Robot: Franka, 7 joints.
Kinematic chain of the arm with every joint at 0, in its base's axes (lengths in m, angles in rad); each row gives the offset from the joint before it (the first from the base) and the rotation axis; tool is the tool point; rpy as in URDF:
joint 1: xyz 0 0 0.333 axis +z
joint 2: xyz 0 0 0 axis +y
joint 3: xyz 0 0 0.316 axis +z
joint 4: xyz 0.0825 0 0 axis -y
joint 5: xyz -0.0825 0 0.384 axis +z
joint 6: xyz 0 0 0 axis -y
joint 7: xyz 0.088 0 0 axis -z
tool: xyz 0 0 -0.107 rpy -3.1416 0 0
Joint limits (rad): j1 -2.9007..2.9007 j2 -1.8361..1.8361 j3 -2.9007..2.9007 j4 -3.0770..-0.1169 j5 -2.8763..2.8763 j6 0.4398..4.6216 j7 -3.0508..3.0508
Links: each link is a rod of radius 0.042 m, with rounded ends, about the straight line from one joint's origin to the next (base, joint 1, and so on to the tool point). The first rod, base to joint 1, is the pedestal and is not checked.
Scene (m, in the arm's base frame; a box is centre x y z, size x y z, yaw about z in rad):
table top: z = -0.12
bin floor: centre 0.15 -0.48 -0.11 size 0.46 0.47 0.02 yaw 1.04
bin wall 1: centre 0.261 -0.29 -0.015 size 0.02 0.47 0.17 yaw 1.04
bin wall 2: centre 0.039 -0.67 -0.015 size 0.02 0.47 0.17 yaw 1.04
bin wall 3: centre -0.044 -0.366 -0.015 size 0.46 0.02 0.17 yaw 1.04
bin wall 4: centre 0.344 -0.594 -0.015 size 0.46 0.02 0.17 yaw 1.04
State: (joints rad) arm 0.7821 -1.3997 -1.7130 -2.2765 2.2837 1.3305 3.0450
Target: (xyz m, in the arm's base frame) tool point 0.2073 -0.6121 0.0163
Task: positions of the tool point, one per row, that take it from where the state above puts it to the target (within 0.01 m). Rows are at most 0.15 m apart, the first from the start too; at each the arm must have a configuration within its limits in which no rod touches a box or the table.
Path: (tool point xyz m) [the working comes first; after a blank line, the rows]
Joints at the target: 0.9637 -1.7802 -2.1074 -1.6619 2.4765 1.5340 3.0450
Straight joint move there: clear.

1: 0.2542 -0.5591 0.2754
2: 0.2329 -0.6028 0.1506
3: 0.2073 -0.6121 0.0163

